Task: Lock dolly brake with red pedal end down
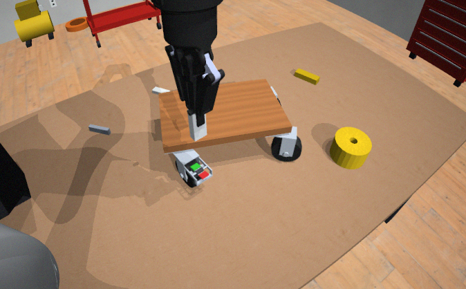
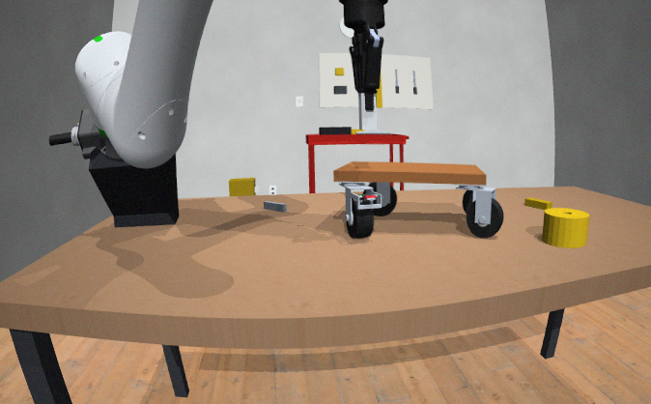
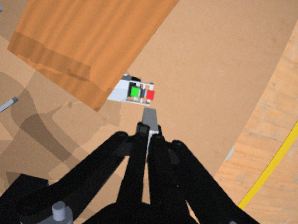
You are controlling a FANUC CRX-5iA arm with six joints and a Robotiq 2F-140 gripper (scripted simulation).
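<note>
My gripper is now 160 mm above the brake pedal and 10 mm to the right of it. The rest, counted from my hand: white wedge: 420 mm to the left, 230 mm below, 130 mm ahead; then grey block: 380 mm to the left, 230 mm below, 110 mm behind; then yellow cylinder: 380 mm ahead, 210 mm below, 160 mm to the right.
</note>
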